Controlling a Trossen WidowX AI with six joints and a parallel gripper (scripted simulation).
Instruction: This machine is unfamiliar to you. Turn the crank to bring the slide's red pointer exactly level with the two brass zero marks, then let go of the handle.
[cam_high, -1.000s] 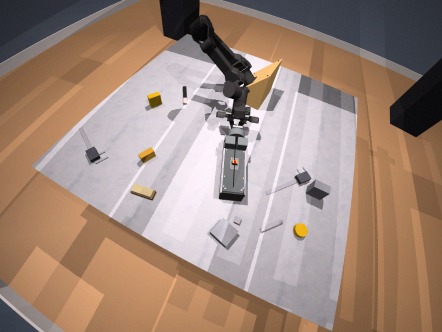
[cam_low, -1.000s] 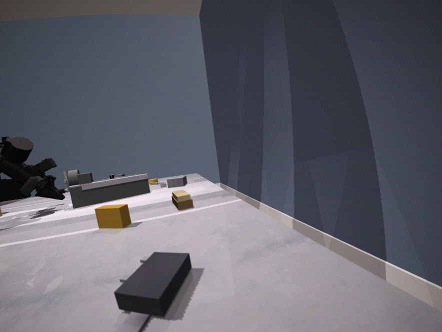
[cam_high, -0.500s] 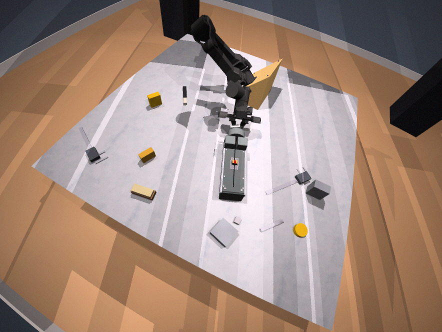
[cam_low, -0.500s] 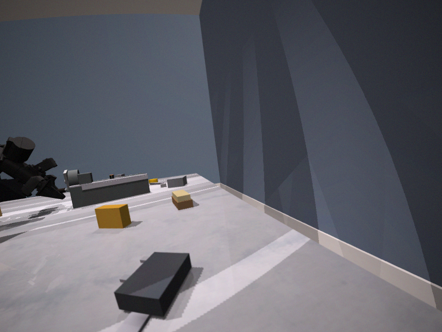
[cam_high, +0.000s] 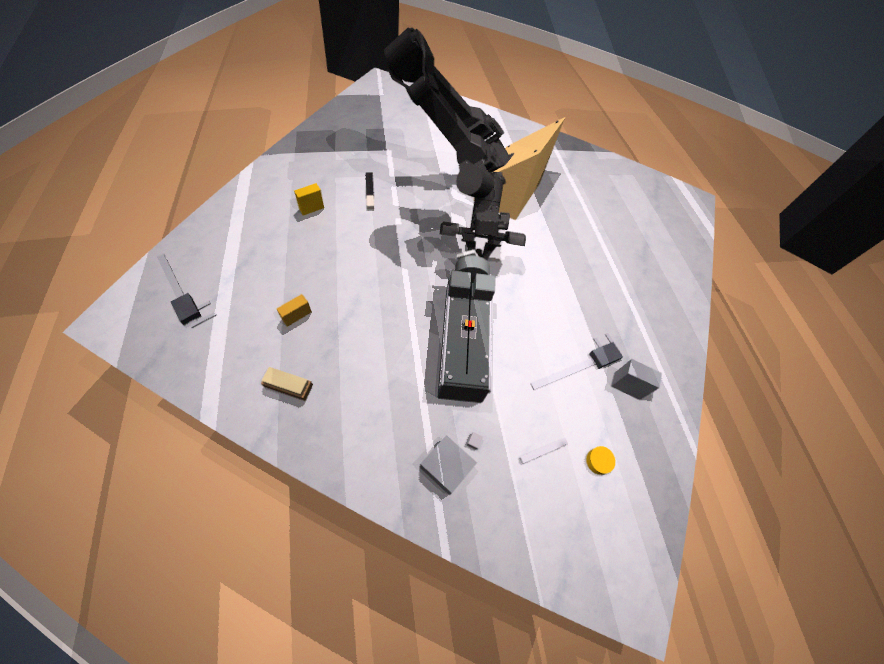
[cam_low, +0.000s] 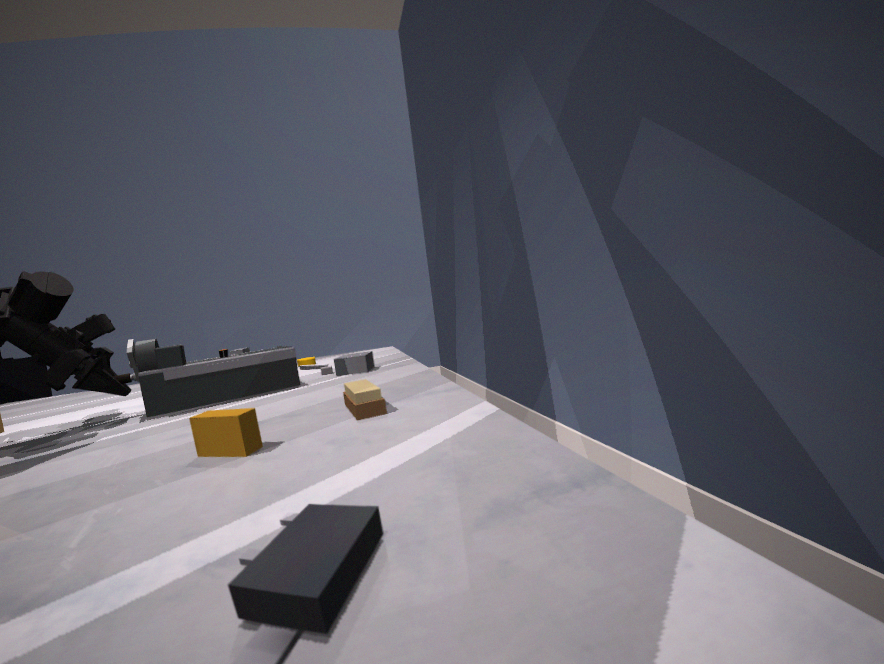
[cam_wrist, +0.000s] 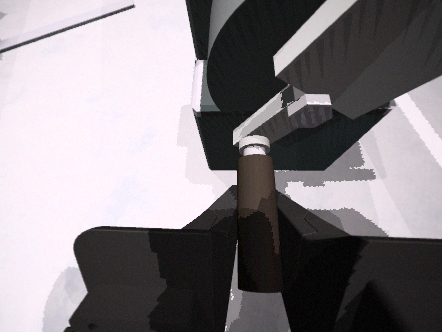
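Right now my gripper tip is 30 mm below the dark brown crank handle, 20 mm past it and 10 mm to the left of it. Round my gripper tip: tan block 420 mm ahead, 190 mm to the right, 20 mm below; then yellow cube 460 mm to the right, 20 mm ahead, 10 mm below; then red pointer 160 mm ahead, 60 mm to the left, 40 mm above.
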